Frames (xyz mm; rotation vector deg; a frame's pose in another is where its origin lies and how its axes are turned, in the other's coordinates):
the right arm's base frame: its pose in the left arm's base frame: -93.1 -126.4 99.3 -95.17 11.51 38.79
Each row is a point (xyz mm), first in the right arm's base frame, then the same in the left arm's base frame.
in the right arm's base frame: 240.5 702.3 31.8
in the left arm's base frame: -252.9 -191.1 -623.4
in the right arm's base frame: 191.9 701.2 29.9
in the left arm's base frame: -291.2 -204.3 -596.5
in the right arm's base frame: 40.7 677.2 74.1
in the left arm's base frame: -416.1 -193.3 -498.1
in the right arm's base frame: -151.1 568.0 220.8
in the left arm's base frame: -564.6 -76.6 -312.3
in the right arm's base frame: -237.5 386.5 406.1
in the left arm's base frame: -604.3 117.6 -123.9
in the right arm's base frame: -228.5 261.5 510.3
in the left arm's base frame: -568.7 245.4 -29.4
